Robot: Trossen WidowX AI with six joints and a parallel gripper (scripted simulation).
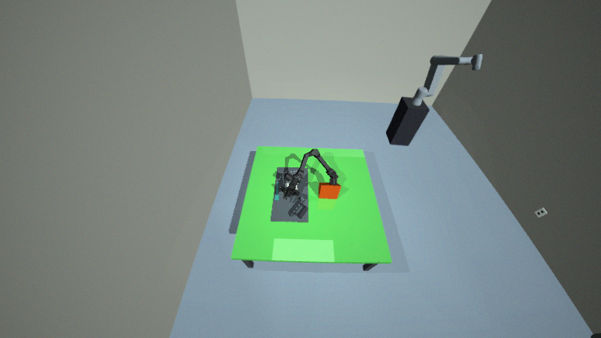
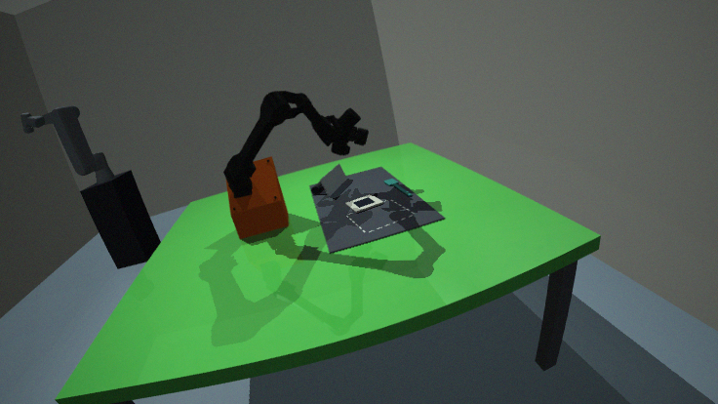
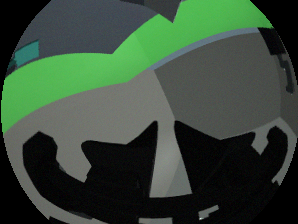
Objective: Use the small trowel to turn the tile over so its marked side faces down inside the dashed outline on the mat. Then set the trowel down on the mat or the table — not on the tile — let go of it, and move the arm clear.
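The small trowel lies 150 mm behind my gripper tip, 30 mm to the right of it and 190 mm below it. Round my gripper tip: dark mat 30 mm behind, 220 mm to the right, 240 mm below; teal t-shaped tool 110 mm ahead, 190 mm to the right, 210 mm below; tile 30 mm behind, 280 mm to the right, 210 mm below.
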